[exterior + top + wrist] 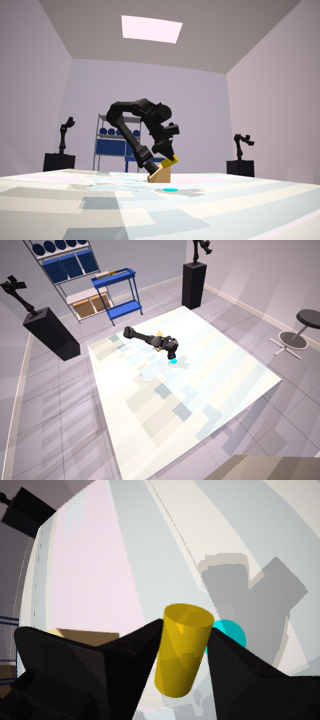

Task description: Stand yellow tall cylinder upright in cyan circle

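The cyan circle is 12 cm below my gripper tip, 2 cm to the right of it and 2 cm ahead of it. The rest, counted from my gripper tip: yellow tall cylinder (2 cm to the right, 1 cm below, 1 cm behind).
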